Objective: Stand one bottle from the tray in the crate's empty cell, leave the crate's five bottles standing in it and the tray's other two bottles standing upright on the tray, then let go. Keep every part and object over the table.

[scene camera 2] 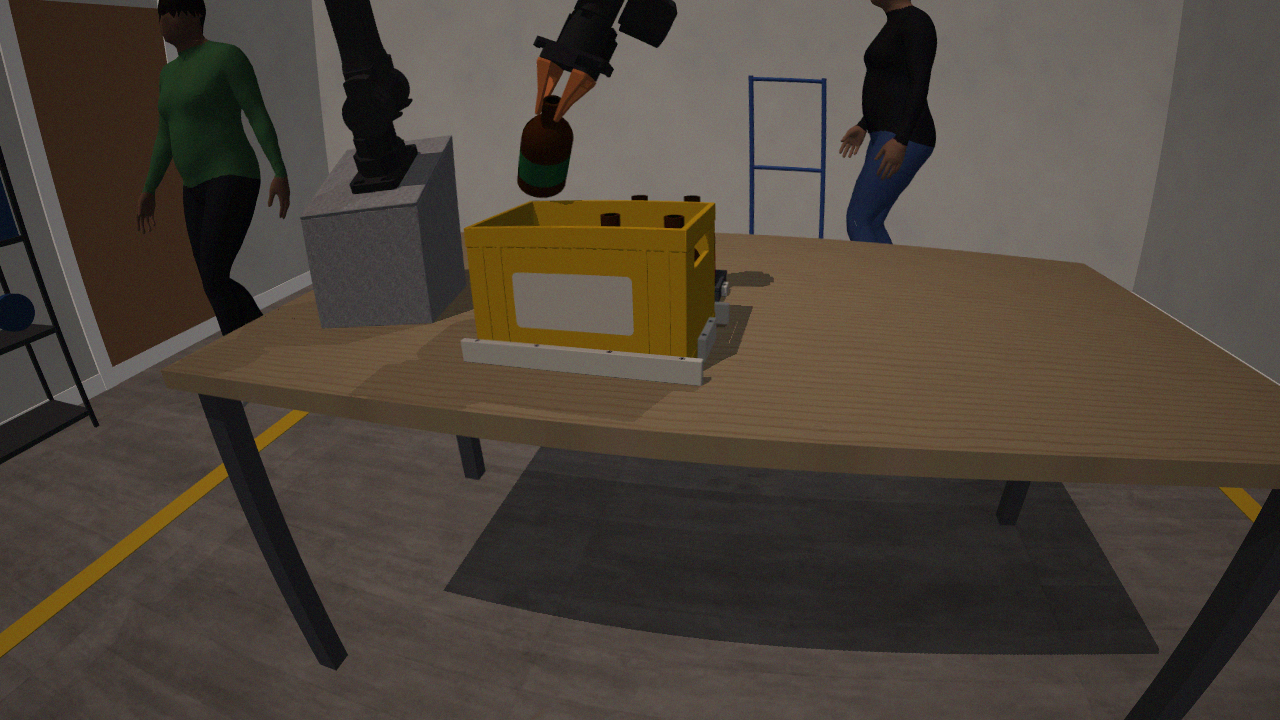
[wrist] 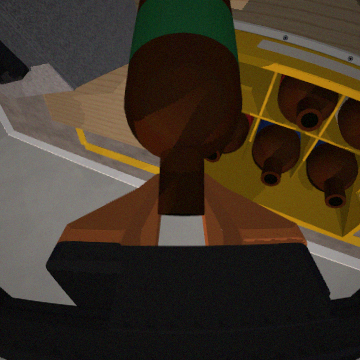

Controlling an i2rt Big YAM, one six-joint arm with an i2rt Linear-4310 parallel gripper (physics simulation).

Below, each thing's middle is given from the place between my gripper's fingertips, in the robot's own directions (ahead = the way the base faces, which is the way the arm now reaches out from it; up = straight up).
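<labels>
Brown bottle (scene camera 2: 545, 151): my hand 1 cm past it, 5 cm above it, 5 cm to the right of it.
</labels>
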